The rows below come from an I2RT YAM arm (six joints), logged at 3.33 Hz.
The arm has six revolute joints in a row. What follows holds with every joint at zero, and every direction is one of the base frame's. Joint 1 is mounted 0.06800 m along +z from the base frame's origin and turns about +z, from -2.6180 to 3.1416 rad. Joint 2 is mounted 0.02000 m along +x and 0.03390 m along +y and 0.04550 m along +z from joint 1 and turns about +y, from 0.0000 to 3.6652 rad. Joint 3 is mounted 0.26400 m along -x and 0.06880 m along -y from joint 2 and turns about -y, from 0.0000 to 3.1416 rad. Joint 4 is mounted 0.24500 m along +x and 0.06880 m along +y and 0.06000 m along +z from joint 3 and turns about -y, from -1.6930 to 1.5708 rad. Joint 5 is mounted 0.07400 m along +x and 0.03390 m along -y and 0.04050 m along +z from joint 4 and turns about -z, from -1.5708 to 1.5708 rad. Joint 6 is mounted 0.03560 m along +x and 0.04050 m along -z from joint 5 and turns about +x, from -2.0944 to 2.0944 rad. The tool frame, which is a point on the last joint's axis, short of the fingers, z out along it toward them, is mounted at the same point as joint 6; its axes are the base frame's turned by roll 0.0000, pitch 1.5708 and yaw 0.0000 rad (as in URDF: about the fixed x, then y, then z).
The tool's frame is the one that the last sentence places.
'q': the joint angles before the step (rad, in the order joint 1, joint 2, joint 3, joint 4, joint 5, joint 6). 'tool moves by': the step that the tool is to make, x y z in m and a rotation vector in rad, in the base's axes. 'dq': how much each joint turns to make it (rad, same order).
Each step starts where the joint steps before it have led.
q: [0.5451, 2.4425, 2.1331, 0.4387, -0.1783, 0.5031]
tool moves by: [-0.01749, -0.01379, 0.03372, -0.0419, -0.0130, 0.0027]
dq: [-0.0057, -0.1254, -0.0786, -0.0649, -0.0135, -0.0420]
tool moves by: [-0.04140, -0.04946, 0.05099, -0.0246, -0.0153, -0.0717]
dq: [-0.0405, -0.2820, -0.2453, -0.0414, 0.0279, -0.0327]
